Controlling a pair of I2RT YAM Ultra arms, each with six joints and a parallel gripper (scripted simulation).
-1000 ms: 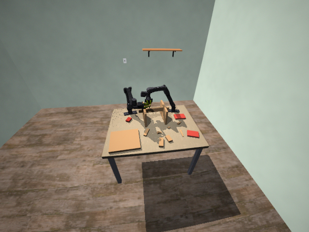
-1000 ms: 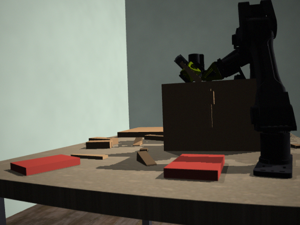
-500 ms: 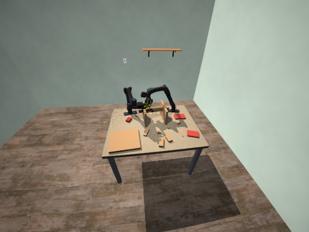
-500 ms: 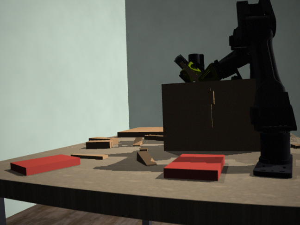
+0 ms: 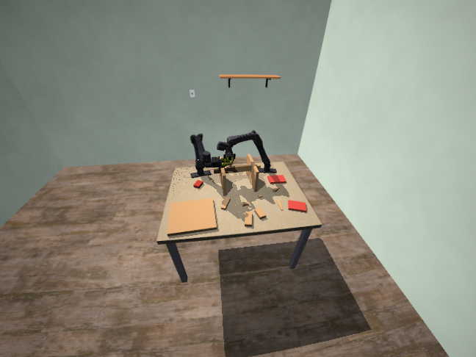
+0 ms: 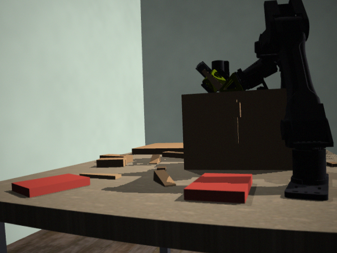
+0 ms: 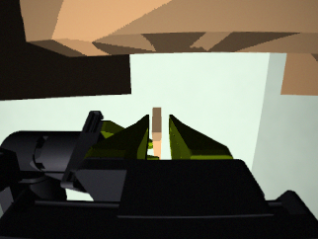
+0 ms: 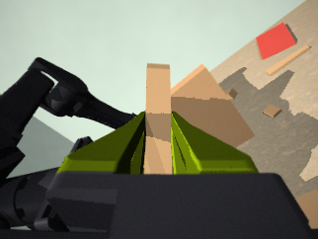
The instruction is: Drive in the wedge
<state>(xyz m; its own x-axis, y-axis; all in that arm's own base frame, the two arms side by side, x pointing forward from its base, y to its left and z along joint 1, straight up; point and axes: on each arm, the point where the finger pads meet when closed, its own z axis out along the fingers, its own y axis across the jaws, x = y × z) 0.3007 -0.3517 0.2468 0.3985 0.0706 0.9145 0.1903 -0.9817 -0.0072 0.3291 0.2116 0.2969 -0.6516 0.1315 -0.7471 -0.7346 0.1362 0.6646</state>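
My left gripper is now 60 mm past the rail, 70 mm to the right of it and 80 mm above it. The rest, counted from my left hand: flat board (320 mm ahead, 320 mm to the right, 230 mm below).
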